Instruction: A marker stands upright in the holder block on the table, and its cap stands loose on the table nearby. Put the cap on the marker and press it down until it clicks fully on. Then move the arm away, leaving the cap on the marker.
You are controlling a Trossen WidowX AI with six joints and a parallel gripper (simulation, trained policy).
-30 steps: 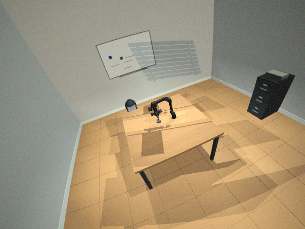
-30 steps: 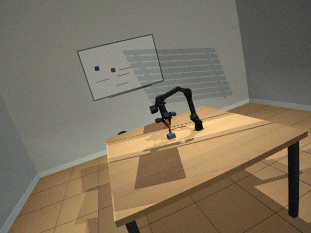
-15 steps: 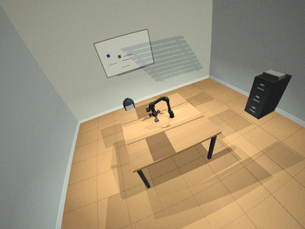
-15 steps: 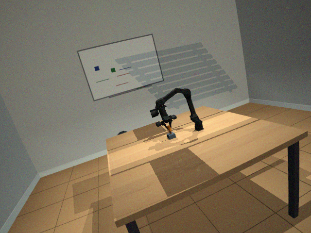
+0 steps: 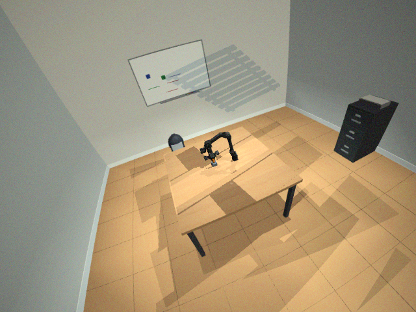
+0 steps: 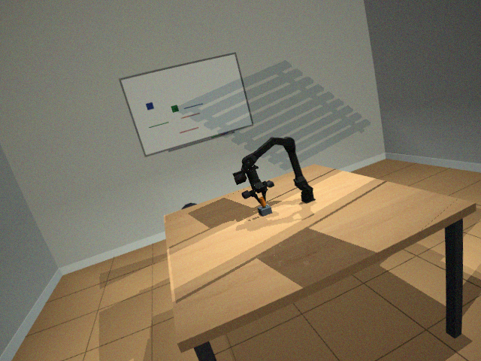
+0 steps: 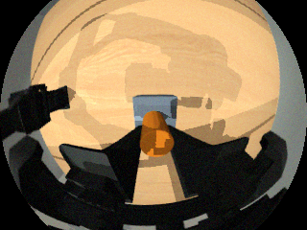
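Now: the orange cap 1 cm above my gripper tip. Also, from my gripper tip: holder block: 5 cm below.
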